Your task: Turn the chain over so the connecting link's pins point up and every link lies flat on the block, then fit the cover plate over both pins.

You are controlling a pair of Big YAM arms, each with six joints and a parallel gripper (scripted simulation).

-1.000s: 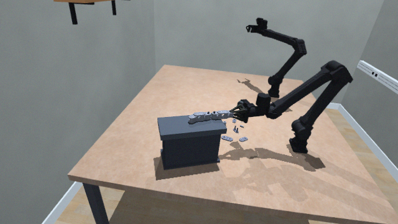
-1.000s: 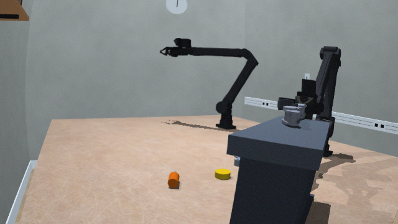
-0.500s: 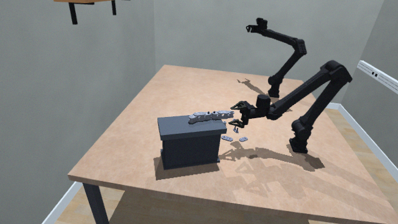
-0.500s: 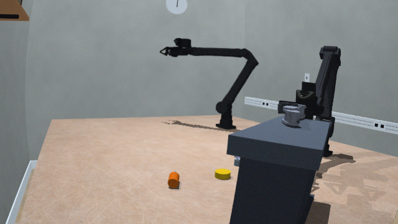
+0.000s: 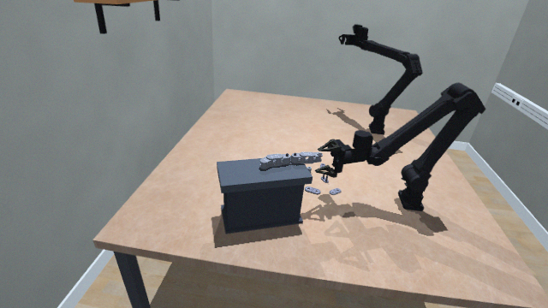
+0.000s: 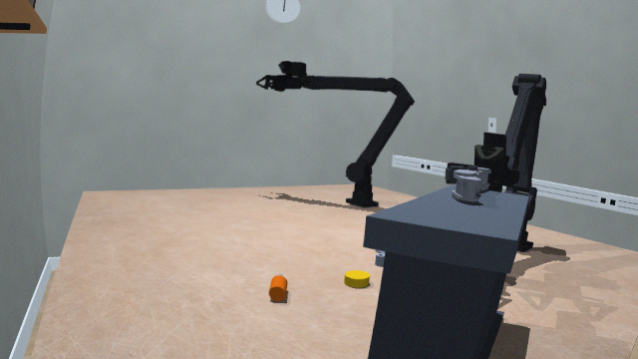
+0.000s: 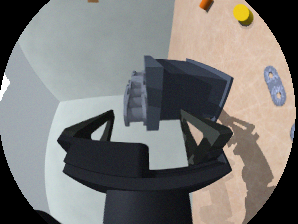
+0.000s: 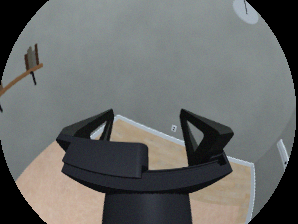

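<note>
The dark block is 200 mm ahead of my left hand, 110 mm below it and 100 mm to the left of it. Round my left hand: orange cylinder 280 mm ahead, 230 mm to the right, 210 mm below; then cover plate 220 mm below, 100 mm to the right, 10 mm behind; then yellow disc 210 mm below, 190 mm to the right, 130 mm ahead.
</note>
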